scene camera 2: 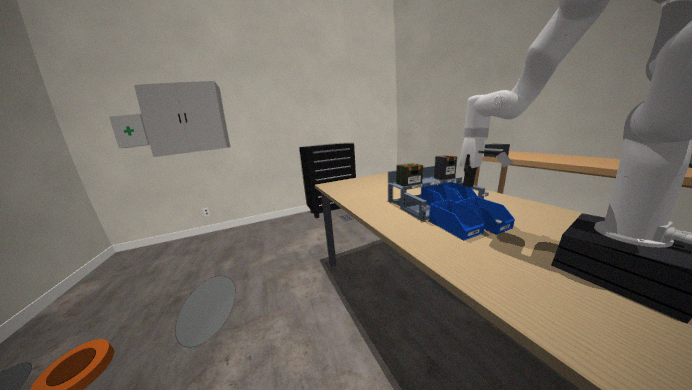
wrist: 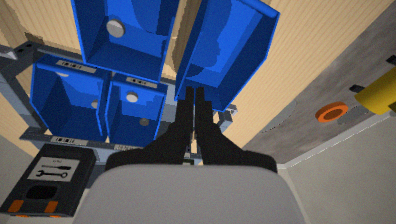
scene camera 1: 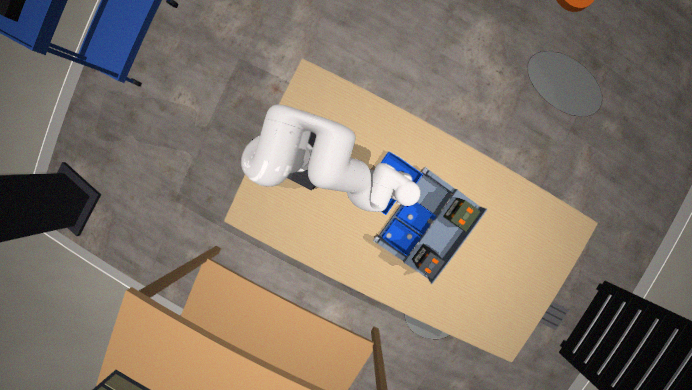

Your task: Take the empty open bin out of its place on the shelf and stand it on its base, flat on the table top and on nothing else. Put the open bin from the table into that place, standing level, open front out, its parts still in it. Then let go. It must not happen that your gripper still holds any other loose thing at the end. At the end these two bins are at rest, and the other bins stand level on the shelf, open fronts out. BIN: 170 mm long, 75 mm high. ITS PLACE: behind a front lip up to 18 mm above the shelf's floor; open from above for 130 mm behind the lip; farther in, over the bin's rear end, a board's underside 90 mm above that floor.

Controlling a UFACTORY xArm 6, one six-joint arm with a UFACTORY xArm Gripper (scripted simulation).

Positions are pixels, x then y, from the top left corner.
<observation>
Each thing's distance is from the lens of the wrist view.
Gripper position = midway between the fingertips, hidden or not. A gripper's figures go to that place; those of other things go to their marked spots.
gripper (wrist: 194, 98): 0.13 m
blue bin (wrist: 63, 103): 0.42 m
</observation>
